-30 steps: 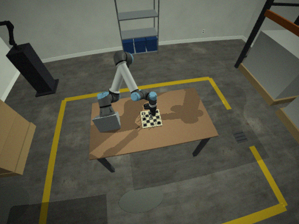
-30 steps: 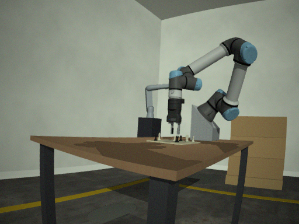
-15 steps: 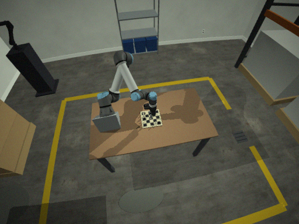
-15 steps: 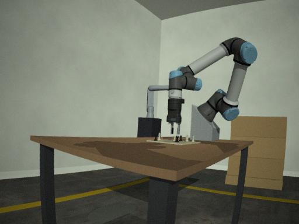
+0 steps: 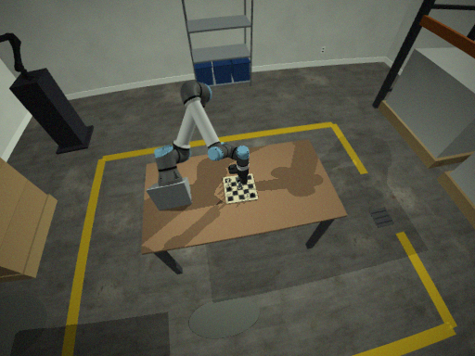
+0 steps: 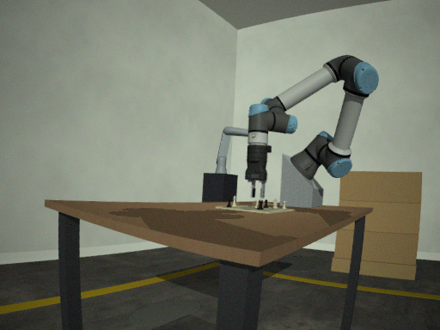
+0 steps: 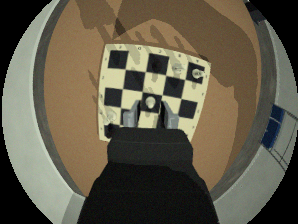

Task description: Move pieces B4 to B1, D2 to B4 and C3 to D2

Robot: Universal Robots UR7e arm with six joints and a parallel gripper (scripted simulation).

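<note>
My hand is 6 cm above the chessboard. Round my hand: black piece (4 cm to the left, 4 cm below, 4 cm ahead); white piece (7 cm behind, 4 cm to the left, 4 cm below).
</note>
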